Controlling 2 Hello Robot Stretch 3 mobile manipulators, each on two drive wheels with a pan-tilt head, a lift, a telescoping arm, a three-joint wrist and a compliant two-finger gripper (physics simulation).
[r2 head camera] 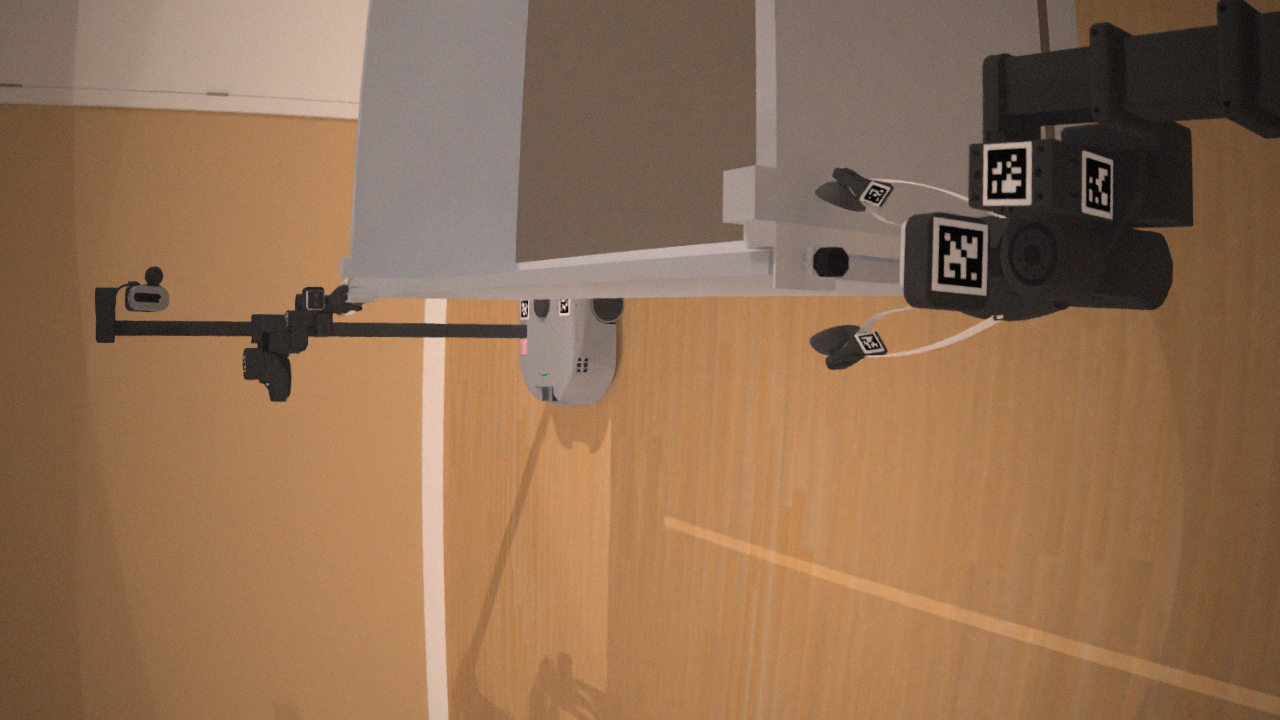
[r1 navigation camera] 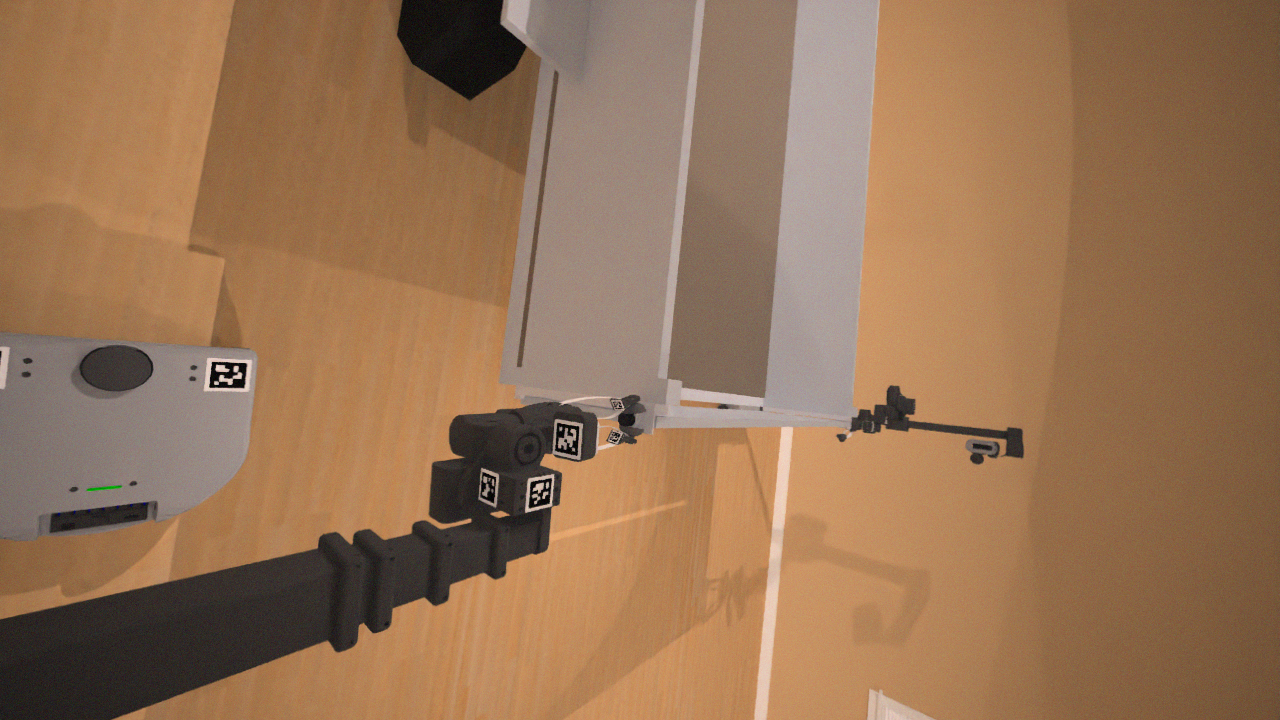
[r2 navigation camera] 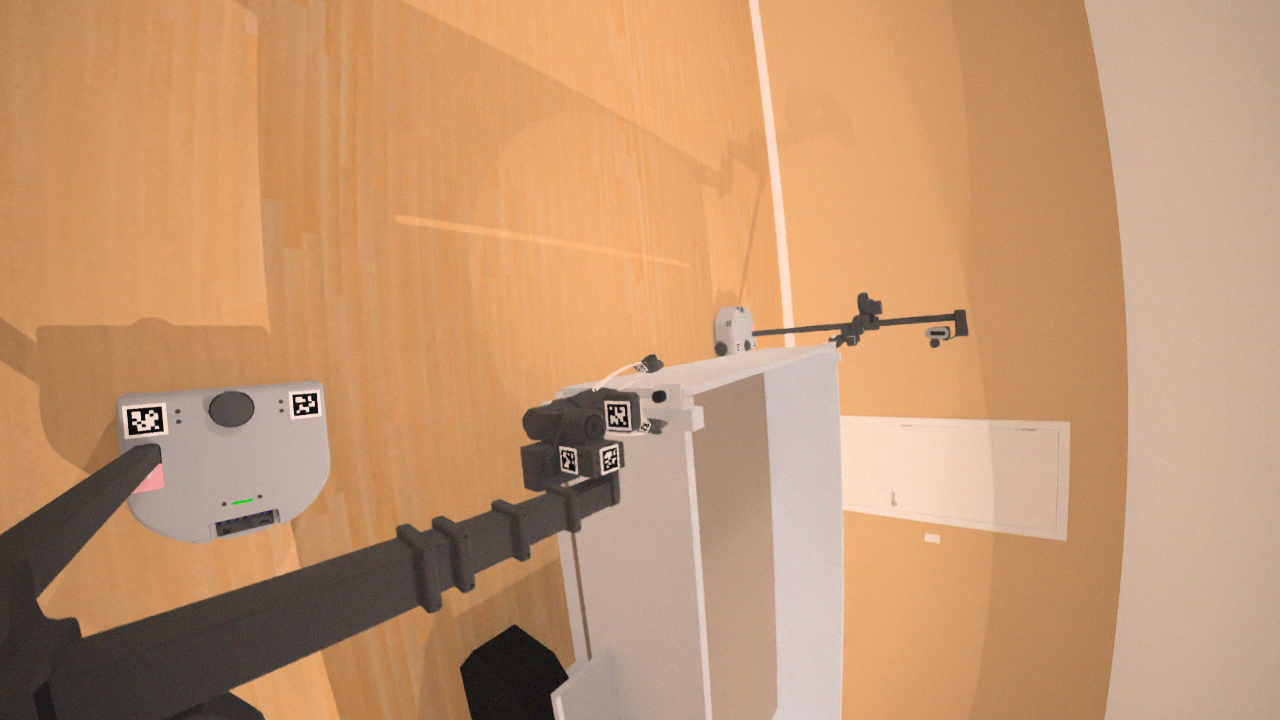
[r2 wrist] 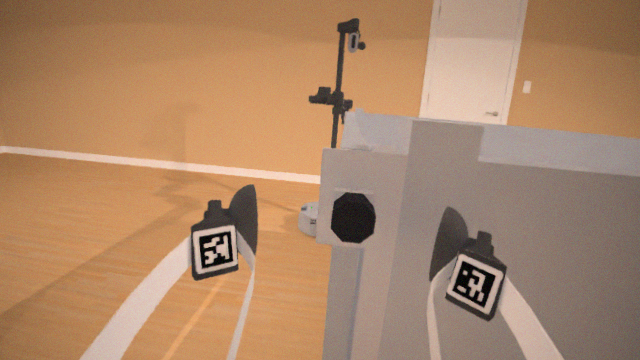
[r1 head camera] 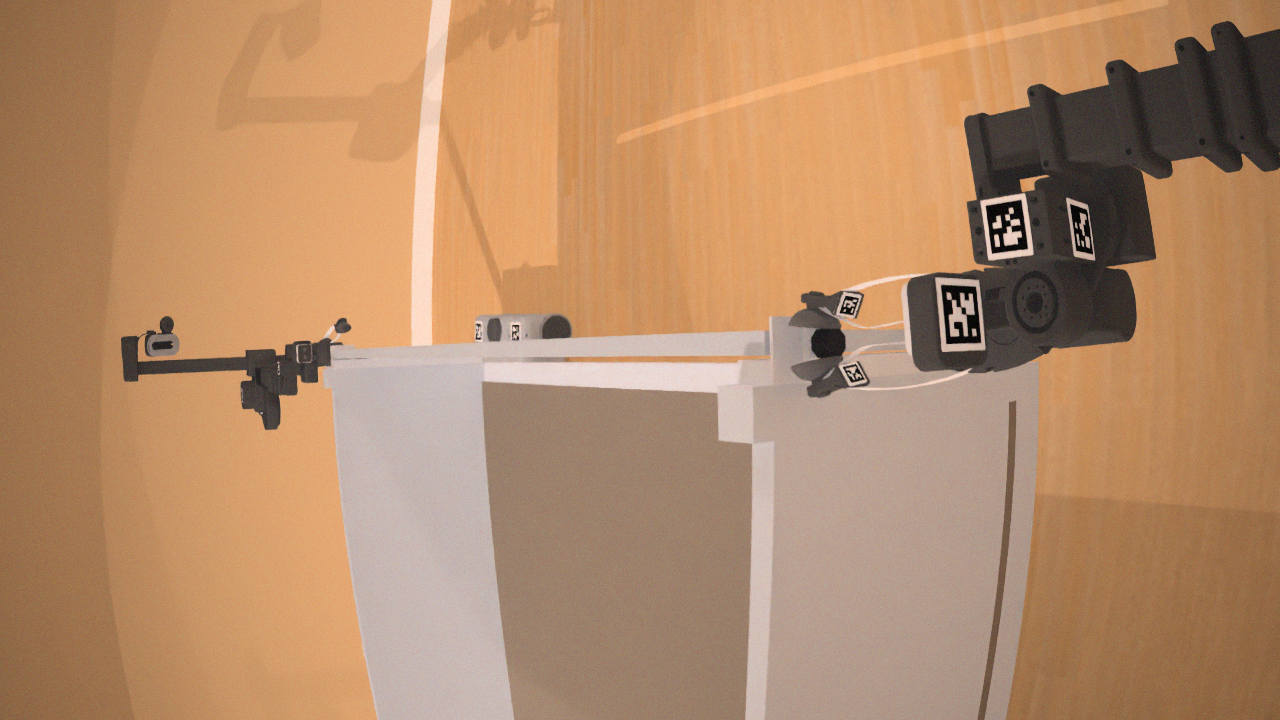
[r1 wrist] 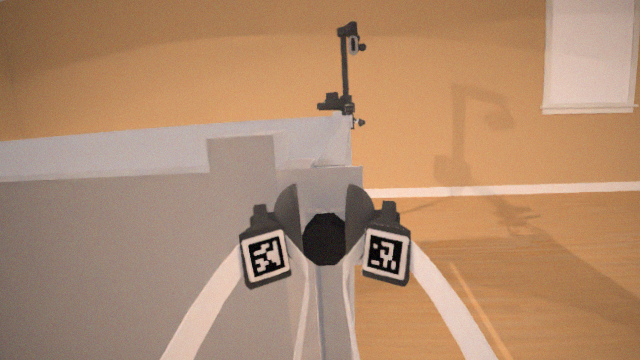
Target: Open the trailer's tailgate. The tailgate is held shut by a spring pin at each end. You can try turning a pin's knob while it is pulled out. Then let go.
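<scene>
The grey trailer (r1 head camera: pixel 895 537) (r1 navigation camera: pixel 608 223) (r2 navigation camera: pixel 626 573) has a pale tailgate (r1 head camera: pixel 581 346) (r1 navigation camera: pixel 742 418) (r2 head camera: pixel 581 277) across its end. In the r1 head view a narrow gap shows between the tailgate's top edge and the trailer body. r1's gripper (r1 head camera: pixel 825 343) (r1 navigation camera: pixel 630 420) (r1 wrist: pixel 324 220) is shut on a black pin knob (r1 wrist: pixel 324 242), one fingertip against each side. r2's gripper (r2 head camera: pixel 836 266) (r2 navigation camera: pixel 656 394) (r2 wrist: pixel 345 235) is open wide, its fingers apart on both sides of the other black knob (r2 head camera: pixel 831 261) (r2 wrist: pixel 353 218) and not touching it. The pins' shafts are hidden.
A black block (r1 navigation camera: pixel 460 40) (r2 navigation camera: pixel 510 676) stands beside the trailer's side. Each robot's grey base (r1 navigation camera: pixel 125 429) (r2 navigation camera: pixel 232 456) stands on the wooden floor, on opposite sides of the trailer. A white door (r2 navigation camera: pixel 957 474) (r2 wrist: pixel 470 65) is in the orange wall.
</scene>
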